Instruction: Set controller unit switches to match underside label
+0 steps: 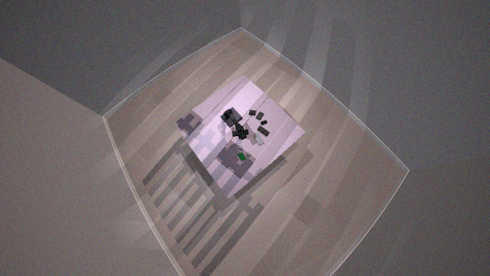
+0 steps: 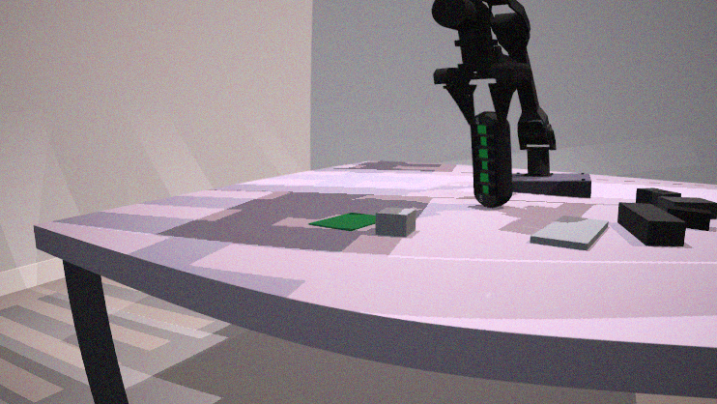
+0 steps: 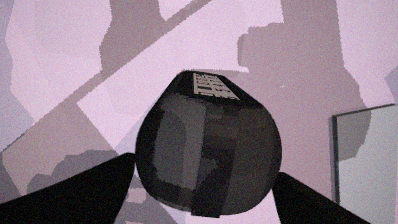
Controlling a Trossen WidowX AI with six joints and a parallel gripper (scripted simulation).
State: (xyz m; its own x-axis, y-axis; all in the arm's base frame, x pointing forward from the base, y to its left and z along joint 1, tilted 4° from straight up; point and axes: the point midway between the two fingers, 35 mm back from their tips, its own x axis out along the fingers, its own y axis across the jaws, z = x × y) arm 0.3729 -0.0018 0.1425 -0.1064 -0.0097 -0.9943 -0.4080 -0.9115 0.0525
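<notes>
Now: gripper tip 210 mm short of the flat green plate, 120 mm to the left of it and 130 mm above it. Also, from my gripper tip: grey cube 230 mm ahead, 40 mm to the right, 120 mm below; light grey slab 130 mm ahead, 180 mm to the left, 130 mm below.
</notes>
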